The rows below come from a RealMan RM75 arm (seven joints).
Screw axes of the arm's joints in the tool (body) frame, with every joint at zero. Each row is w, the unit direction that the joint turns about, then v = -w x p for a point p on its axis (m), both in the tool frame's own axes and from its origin. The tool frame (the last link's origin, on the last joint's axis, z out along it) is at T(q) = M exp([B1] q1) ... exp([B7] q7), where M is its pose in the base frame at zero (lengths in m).
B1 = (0, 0, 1, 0, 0, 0)
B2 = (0, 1, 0, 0.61, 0, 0)
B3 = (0, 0, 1, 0, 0, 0)
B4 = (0, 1, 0, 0.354, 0, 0)
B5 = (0, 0, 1, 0, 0, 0)
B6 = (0, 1, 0, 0.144, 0, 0)
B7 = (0, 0, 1, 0, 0, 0)
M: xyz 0 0 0.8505 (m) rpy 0 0 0 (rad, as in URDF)
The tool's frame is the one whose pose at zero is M.
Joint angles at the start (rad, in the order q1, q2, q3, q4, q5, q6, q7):
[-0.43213 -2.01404 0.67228 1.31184 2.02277 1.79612 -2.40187]
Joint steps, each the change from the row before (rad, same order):
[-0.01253 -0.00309 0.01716 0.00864 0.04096 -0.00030 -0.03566]
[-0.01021 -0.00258 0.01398 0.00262 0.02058 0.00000 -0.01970]
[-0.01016 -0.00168 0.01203 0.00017 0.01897 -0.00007 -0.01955]
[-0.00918 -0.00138 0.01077 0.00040 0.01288 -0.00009 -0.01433]
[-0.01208 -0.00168 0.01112 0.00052 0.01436 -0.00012 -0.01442]
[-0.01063 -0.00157 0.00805 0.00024 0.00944 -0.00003 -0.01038]
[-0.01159 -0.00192 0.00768 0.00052 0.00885 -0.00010 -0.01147]
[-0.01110 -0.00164 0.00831 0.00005 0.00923 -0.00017 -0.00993]
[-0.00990 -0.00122 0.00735 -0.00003 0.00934 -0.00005 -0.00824]
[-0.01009 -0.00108 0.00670 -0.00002 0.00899 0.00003 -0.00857]
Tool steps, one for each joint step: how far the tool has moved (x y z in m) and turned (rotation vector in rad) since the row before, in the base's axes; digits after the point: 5 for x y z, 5 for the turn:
[0.00155 0.00240 -0.00440 -0.02726 0.02606 0.03014]
[0.00245 0.00196 -0.00366 -0.01900 0.01308 0.01149]
[0.00206 0.00192 -0.00323 -0.01736 0.01107 0.01279]
[0.00245 0.00177 -0.00265 -0.01356 0.00846 0.00606]
[0.00330 0.00233 -0.00280 -0.01377 0.00995 0.00381]
[0.00319 0.00204 -0.00213 -0.00984 0.00630 0.00036]
[0.00365 0.00220 -0.00211 -0.00932 0.00533 0.00008]
[0.00341 0.00205 -0.00218 -0.00954 0.00668 -0.00067]
[0.00286 0.00178 -0.00187 -0.00836 0.00743 -0.00056]
[0.00291 0.00180 -0.00169 -0.00767 0.00701 -0.00037]

